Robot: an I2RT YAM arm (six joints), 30 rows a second.
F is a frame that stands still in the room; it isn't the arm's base.
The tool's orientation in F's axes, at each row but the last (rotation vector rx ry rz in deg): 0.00, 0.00, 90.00; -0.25, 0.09, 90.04; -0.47, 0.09, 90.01; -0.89, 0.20, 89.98; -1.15, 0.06, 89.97; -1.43, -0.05, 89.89; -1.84, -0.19, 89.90; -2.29, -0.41, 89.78; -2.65, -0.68, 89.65; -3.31, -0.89, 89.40; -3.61, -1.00, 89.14
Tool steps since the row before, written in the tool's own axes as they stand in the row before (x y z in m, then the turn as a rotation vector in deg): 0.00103, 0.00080, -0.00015, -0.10, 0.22, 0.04; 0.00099, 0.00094, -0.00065, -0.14, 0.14, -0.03; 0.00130, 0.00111, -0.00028, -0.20, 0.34, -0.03; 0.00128, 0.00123, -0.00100, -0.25, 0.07, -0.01; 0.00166, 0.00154, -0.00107, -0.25, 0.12, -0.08; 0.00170, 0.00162, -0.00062, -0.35, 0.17, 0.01; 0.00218, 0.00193, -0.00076, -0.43, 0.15, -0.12; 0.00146, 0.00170, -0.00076, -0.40, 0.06, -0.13; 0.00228, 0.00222, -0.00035, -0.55, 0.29, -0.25; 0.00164, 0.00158, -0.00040, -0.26, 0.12, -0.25; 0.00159, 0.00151, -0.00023, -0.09, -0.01, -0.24
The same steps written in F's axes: -0.00080, 0.00103, -0.00015, -0.22, -0.10, 0.04; -0.00094, 0.00099, -0.00066, -0.14, -0.14, -0.03; -0.00111, 0.00130, -0.00029, -0.34, -0.20, -0.03; -0.00122, 0.00127, -0.00102, -0.07, -0.25, -0.01; -0.00153, 0.00165, -0.00111, -0.12, -0.25, -0.08; -0.00161, 0.00169, -0.00067, -0.17, -0.35, 0.01; -0.00191, 0.00217, -0.00084, -0.15, -0.43, -0.12; -0.00167, 0.00145, -0.00084, -0.06, -0.40, -0.12; -0.00219, 0.00228, -0.00048, -0.28, -0.55, -0.25; -0.00154, 0.00164, -0.00052, -0.11, -0.27, -0.25; -0.00147, 0.00160, -0.00035, 0.02, -0.10, -0.24
